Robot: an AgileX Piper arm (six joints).
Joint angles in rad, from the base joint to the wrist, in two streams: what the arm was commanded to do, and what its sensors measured. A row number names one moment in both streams.
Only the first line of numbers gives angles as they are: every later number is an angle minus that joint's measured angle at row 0.
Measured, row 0: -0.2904 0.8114 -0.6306 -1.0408 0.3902 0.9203
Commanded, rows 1 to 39: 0.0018 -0.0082 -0.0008 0.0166 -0.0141 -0.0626; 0.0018 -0.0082 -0.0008 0.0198 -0.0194 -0.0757; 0.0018 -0.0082 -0.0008 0.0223 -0.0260 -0.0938; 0.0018 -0.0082 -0.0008 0.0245 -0.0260 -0.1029; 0.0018 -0.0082 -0.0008 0.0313 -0.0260 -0.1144; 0.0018 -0.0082 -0.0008 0.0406 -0.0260 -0.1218; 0.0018 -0.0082 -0.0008 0.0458 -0.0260 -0.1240; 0.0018 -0.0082 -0.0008 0.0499 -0.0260 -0.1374; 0.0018 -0.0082 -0.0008 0.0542 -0.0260 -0.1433; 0.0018 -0.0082 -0.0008 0.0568 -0.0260 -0.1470; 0.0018 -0.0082 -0.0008 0.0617 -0.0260 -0.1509; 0.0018 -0.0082 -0.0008 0.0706 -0.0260 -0.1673; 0.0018 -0.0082 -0.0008 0.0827 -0.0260 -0.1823; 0.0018 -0.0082 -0.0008 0.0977 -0.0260 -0.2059; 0.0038 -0.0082 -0.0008 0.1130 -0.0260 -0.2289; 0.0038 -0.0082 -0.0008 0.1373 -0.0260 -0.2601; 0.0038 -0.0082 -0.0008 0.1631 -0.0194 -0.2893; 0.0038 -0.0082 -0.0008 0.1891 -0.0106 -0.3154; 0.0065 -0.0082 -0.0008 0.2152 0.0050 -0.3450; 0.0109 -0.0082 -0.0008 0.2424 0.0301 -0.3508; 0.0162 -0.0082 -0.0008 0.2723 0.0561 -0.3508; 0.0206 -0.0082 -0.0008 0.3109 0.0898 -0.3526; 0.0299 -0.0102 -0.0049 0.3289 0.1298 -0.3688; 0.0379 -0.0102 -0.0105 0.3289 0.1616 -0.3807; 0.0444 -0.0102 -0.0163 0.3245 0.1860 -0.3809; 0.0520 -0.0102 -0.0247 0.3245 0.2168 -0.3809; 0.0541 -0.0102 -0.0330 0.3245 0.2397 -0.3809; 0.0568 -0.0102 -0.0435 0.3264 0.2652 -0.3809; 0.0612 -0.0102 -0.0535 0.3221 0.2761 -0.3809; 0.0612 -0.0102 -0.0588 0.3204 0.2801 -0.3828; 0.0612 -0.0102 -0.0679 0.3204 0.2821 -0.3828; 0.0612 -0.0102 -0.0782 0.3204 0.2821 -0.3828; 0.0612 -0.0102 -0.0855 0.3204 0.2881 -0.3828; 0.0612 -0.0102 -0.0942 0.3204 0.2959 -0.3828; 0.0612 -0.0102 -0.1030 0.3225 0.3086 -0.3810; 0.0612 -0.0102 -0.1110 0.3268 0.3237 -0.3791; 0.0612 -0.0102 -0.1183 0.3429 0.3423 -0.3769; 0.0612 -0.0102 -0.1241 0.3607 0.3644 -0.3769; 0.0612 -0.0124 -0.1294 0.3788 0.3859 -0.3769
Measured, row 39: 0.0585 -0.0056 -0.1021 0.3336 0.3161 -0.3782
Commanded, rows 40 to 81: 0.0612 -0.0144 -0.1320 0.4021 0.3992 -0.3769; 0.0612 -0.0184 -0.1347 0.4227 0.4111 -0.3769; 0.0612 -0.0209 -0.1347 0.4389 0.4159 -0.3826; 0.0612 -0.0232 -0.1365 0.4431 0.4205 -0.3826; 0.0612 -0.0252 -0.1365 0.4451 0.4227 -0.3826; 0.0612 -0.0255 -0.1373 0.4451 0.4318 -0.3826; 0.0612 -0.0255 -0.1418 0.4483 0.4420 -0.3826; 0.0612 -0.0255 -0.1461 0.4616 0.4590 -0.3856; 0.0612 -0.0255 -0.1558 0.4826 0.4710 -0.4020; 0.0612 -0.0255 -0.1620 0.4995 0.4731 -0.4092; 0.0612 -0.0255 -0.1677 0.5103 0.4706 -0.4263; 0.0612 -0.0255 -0.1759 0.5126 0.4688 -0.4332; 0.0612 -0.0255 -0.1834 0.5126 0.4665 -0.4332; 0.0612 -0.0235 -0.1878 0.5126 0.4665 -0.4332; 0.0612 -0.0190 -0.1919 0.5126 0.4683 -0.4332; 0.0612 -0.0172 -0.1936 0.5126 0.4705 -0.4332; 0.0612 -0.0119 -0.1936 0.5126 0.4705 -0.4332; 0.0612 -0.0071 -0.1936 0.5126 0.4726 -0.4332; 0.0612 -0.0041 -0.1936 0.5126 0.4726 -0.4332; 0.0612 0.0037 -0.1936 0.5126 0.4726 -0.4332; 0.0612 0.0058 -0.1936 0.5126 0.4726 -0.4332; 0.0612 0.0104 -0.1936 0.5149 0.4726 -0.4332; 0.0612 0.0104 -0.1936 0.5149 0.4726 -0.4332; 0.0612 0.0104 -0.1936 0.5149 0.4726 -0.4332; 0.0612 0.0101 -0.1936 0.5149 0.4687 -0.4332; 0.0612 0.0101 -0.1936 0.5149 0.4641 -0.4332; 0.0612 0.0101 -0.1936 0.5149 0.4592 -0.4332; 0.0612 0.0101 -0.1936 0.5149 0.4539 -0.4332; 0.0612 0.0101 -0.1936 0.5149 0.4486 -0.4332; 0.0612 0.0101 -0.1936 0.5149 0.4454 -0.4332; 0.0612 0.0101 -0.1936 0.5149 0.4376 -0.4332; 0.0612 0.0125 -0.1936 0.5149 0.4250 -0.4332; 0.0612 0.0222 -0.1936 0.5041 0.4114 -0.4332; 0.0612 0.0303 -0.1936 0.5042 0.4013 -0.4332; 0.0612 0.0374 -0.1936 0.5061 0.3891 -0.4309; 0.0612 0.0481 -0.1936 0.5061 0.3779 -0.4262; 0.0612 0.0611 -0.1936 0.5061 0.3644 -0.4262; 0.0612 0.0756 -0.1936 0.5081 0.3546 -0.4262; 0.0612 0.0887 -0.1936 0.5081 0.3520 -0.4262; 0.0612 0.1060 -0.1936 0.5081 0.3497 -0.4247; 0.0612 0.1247 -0.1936 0.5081 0.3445 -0.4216; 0.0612 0.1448 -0.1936 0.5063 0.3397 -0.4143
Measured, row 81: 0.0585 0.0878 -0.1851 0.5150 0.3733 -0.4273
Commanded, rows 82 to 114: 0.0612 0.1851 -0.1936 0.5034 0.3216 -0.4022; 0.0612 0.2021 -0.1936 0.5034 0.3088 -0.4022; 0.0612 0.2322 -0.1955 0.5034 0.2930 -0.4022; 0.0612 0.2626 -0.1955 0.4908 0.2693 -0.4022; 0.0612 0.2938 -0.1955 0.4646 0.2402 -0.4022; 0.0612 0.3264 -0.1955 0.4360 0.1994 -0.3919; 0.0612 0.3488 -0.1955 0.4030 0.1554 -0.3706; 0.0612 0.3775 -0.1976 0.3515 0.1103 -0.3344; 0.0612 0.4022 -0.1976 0.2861 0.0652 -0.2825; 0.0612 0.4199 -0.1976 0.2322 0.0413 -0.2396; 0.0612 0.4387 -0.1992 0.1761 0.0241 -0.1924; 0.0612 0.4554 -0.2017 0.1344 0.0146 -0.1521; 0.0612 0.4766 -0.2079 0.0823 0.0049 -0.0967; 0.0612 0.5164 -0.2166 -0.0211 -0.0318 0.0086; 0.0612 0.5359 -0.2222 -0.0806 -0.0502 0.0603; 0.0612 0.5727 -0.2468 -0.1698 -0.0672 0.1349; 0.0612 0.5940 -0.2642 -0.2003 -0.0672 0.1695; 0.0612 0.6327 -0.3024 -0.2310 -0.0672 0.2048; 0.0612 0.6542 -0.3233 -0.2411 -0.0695 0.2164; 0.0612 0.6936 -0.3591 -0.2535 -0.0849 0.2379; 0.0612 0.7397 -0.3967 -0.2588 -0.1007 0.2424; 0.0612 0.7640 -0.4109 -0.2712 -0.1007 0.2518; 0.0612 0.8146 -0.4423 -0.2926 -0.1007 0.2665; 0.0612 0.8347 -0.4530 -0.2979 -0.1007 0.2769; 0.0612 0.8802 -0.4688 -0.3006 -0.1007 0.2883; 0.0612 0.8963 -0.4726 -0.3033 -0.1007 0.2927; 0.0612 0.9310 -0.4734 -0.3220 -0.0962 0.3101; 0.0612 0.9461 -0.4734 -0.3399 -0.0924 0.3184; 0.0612 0.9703 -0.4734 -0.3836 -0.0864 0.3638; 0.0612 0.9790 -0.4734 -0.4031 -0.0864 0.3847; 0.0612 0.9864 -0.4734 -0.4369 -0.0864 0.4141; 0.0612 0.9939 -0.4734 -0.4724 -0.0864 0.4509; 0.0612 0.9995 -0.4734 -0.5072 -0.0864 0.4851
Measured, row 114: 0.0585 0.9777 -0.4649 -0.3874 -0.0857 0.3744
